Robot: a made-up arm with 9 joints.
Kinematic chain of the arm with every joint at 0, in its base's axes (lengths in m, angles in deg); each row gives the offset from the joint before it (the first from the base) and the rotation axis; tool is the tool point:
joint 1: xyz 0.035 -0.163 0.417 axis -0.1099 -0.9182 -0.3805
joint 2: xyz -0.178 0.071 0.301 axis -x
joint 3: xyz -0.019 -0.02 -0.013 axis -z
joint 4: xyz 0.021 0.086 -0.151 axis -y
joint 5: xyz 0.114 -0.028 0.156 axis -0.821 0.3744 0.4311
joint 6: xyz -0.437 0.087 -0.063 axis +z
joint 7: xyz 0.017 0 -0.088 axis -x
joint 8: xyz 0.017 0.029 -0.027 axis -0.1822 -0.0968 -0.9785
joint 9: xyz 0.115 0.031 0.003 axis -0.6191 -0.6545 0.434
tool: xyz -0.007 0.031 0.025
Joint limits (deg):
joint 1: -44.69..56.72
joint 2: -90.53..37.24
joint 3: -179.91..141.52
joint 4: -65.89..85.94
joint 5: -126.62..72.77
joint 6: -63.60..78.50
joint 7: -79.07..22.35
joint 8: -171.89..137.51
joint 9: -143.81..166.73
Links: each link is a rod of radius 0.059 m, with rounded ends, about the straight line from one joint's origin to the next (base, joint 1, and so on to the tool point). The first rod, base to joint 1, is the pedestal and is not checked.
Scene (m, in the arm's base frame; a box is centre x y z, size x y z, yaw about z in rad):
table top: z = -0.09
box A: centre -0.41 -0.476 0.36 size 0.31 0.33 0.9 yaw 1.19
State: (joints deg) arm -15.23 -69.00 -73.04 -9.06 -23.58 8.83 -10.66 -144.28 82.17
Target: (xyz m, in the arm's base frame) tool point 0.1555 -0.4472 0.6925
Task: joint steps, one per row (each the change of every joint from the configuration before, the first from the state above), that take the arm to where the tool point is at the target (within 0.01 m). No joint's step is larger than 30 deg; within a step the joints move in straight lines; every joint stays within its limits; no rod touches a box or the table.
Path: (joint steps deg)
1: -7.37 19.58 25.11 -6.93 -18.03 -6.45 8.25 13.74 -13.07
2: -7.36 19.59 25.10 -6.93 -18.04 -6.45 8.26 13.74 -13.07
3: -7.37 19.58 25.11 -6.93 -18.03 -6.45 8.25 13.74 -13.07
4: -7.36 19.59 25.11 -6.94 -18.04 -6.45 8.25 13.74 -13.07
5: 0.76 -12.60 -27.68 -5.82 23.14 4.52 -9.00 -13.54 9.97
6: 0.75 -12.60 -27.69 -5.82 23.14 4.52 -9.00 -13.54 9.96
7: 0.76 -12.60 -27.68 -5.82 23.14 4.52 -9.00 -13.54 9.96
8: 0.76 -12.60 -27.68 -5.82 23.14 4.52 -9.00 -13.55 9.97
9: 0.75 -12.60 -27.68 -5.82 23.14 4.52 -9.01 -13.54 9.96
10: -3.78 20.74 12.92 28.75 5.63 11.50 10.86 8.40 0.86

